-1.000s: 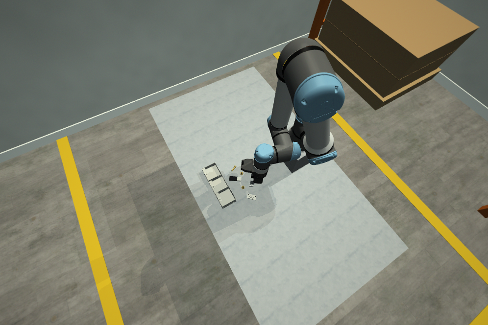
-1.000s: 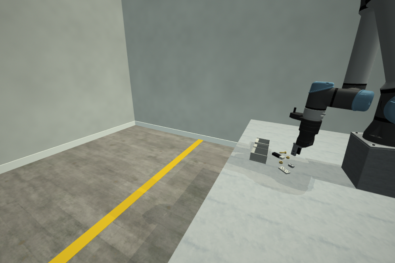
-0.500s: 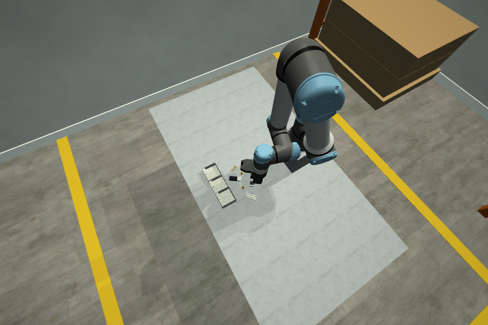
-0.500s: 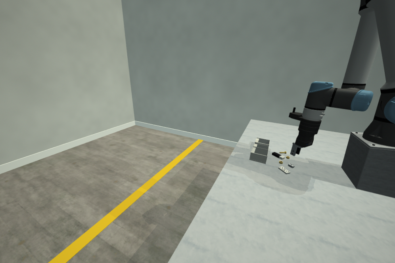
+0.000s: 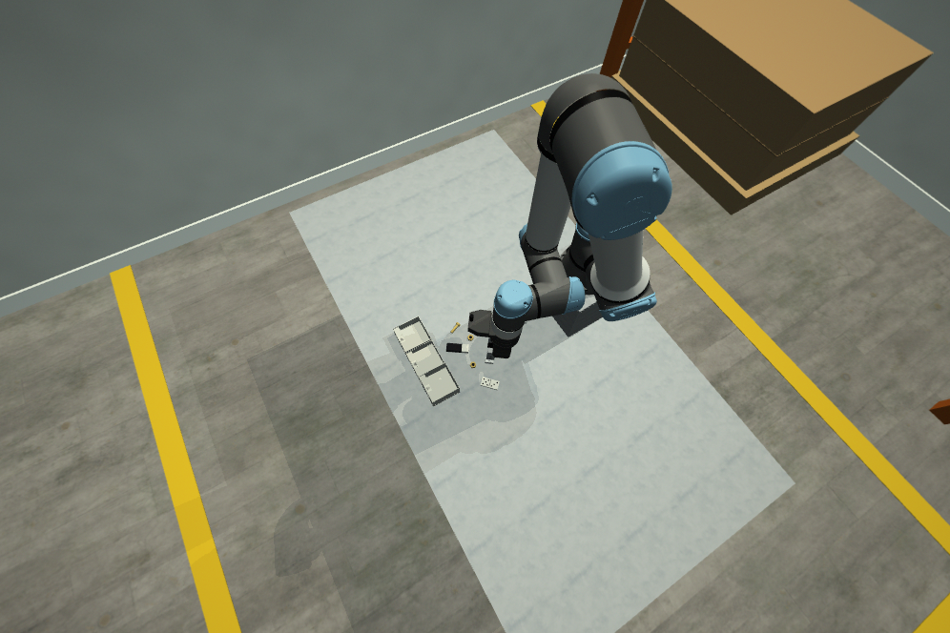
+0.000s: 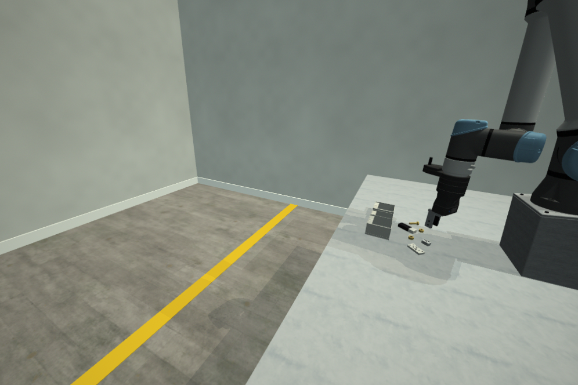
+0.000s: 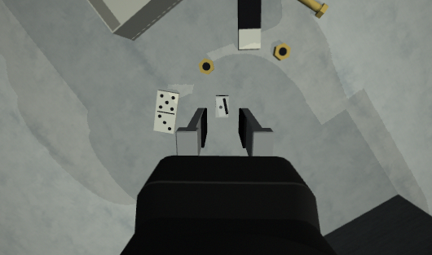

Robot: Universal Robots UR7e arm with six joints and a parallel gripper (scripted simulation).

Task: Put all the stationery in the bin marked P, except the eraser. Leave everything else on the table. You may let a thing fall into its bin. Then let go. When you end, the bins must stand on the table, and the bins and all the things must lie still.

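The grey pencil sharpener is 8 cm below my hand. Round my hand: black-and-white eraser 8 cm below, 7 cm ahead, 6 cm to the right; then white domino 9 cm below, 6 cm to the left, 2 cm ahead; then brass bolt 13 cm to the right, 8 cm below, 5 cm ahead.
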